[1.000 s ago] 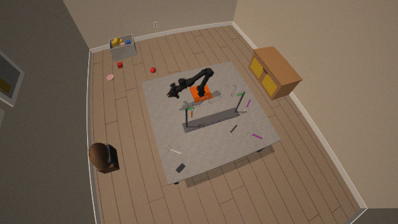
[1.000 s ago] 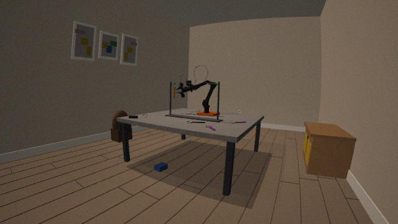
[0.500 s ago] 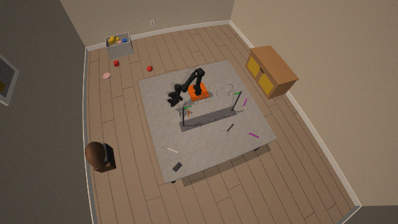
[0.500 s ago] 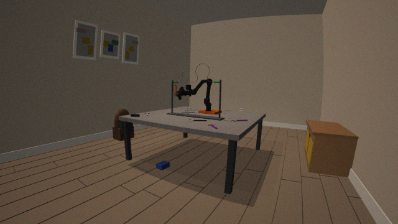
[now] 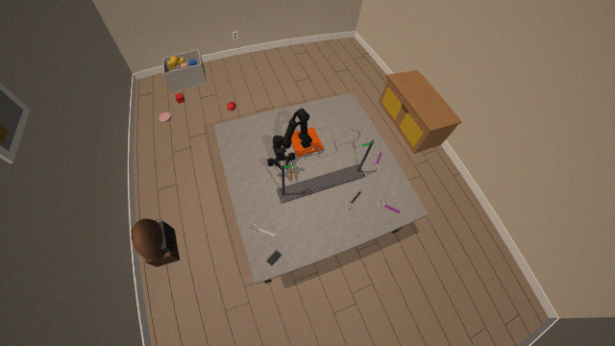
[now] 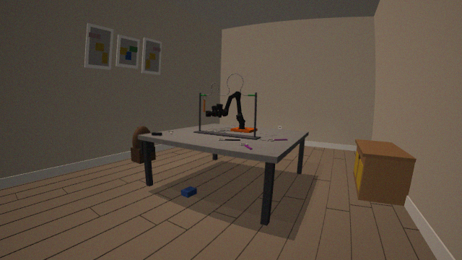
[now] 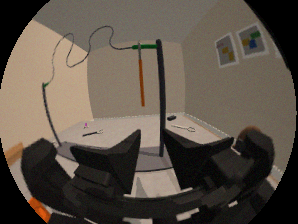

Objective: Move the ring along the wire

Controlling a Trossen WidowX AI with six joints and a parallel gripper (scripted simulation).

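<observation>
My gripper tip is now 90 mm short of the ring with orange handle and 130 mm below it. Round my gripper tip: dark block (440 mm ahead, 310 mm to the right, 170 mm below).
</observation>
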